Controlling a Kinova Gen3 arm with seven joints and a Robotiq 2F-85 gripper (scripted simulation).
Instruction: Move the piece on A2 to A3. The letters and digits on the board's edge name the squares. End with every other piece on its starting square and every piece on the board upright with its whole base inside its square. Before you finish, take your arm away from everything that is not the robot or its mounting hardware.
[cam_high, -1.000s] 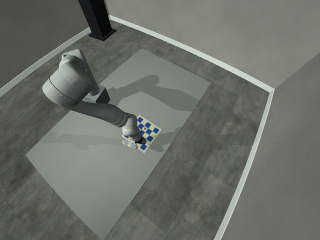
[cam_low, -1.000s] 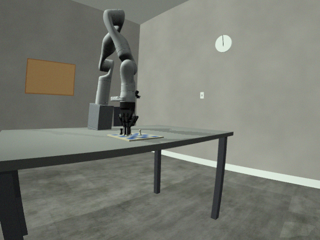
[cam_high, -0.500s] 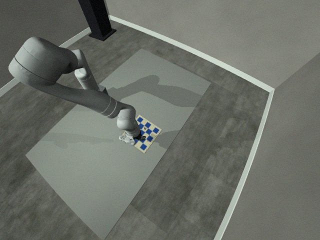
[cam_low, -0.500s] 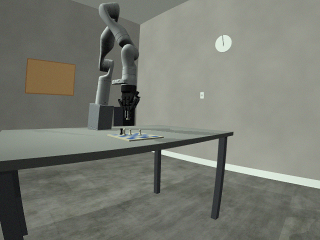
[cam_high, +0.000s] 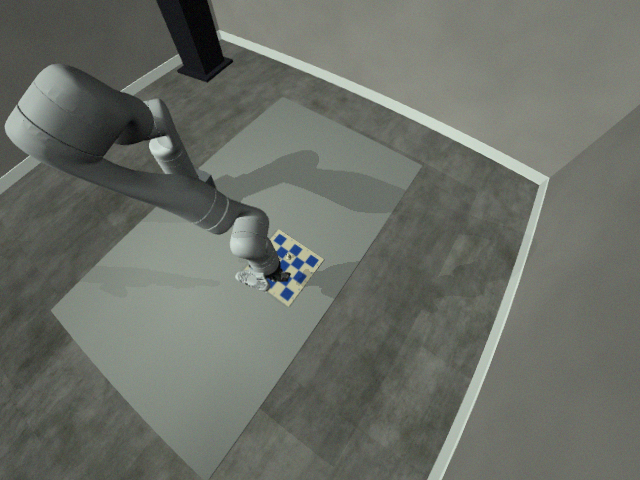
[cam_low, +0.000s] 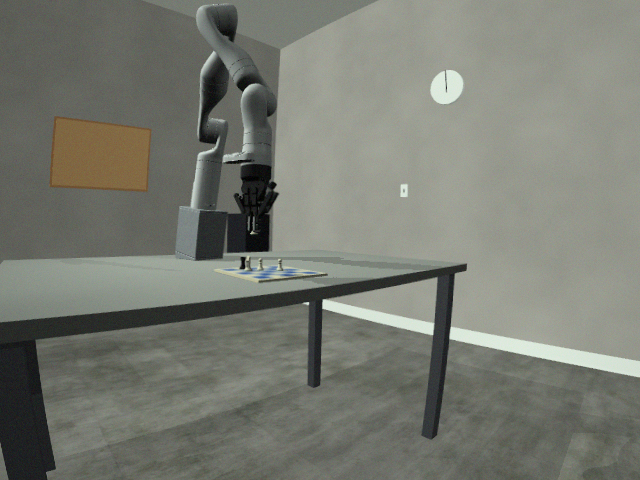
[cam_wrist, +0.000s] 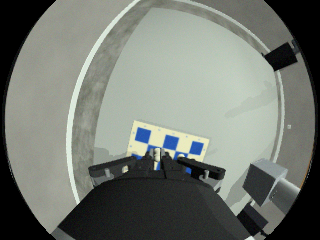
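Now: the chessboard 13 cm below my hand, 8 cm to the left of it and 3 cm behind it. The rest, counted from my hand: dark piece: 11 cm below, 11 cm behind, 5 cm to the left.
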